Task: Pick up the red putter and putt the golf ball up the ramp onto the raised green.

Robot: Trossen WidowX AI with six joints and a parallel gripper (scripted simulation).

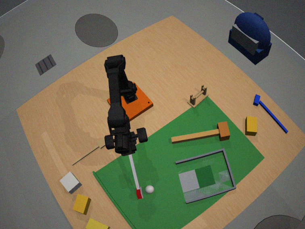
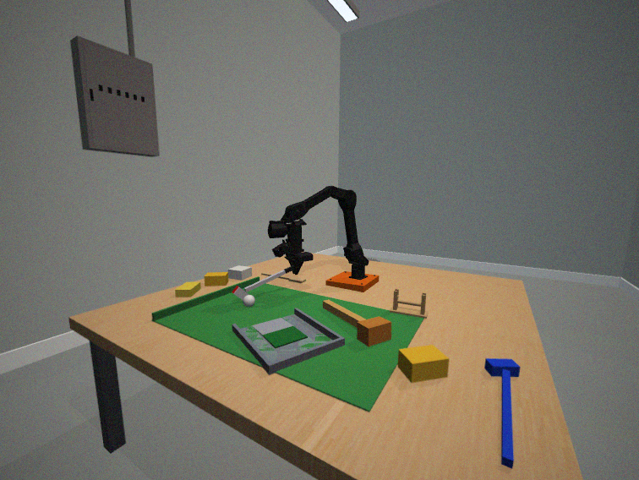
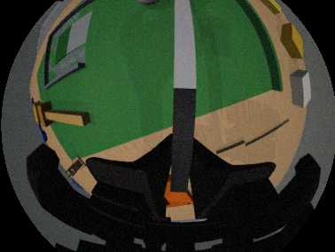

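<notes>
Now: gripper tip 120 mm short of the red putter and 30 mm to the left of it. The rest, counted from my gripper tip: white golf ball: 220 mm ahead, 10 mm to the right, 50 mm below; low green wall: 260 mm ahead, 180 mm to the right, 60 mm below; white block: 30 mm ahead, 350 mm to the right, 50 mm below.
</notes>
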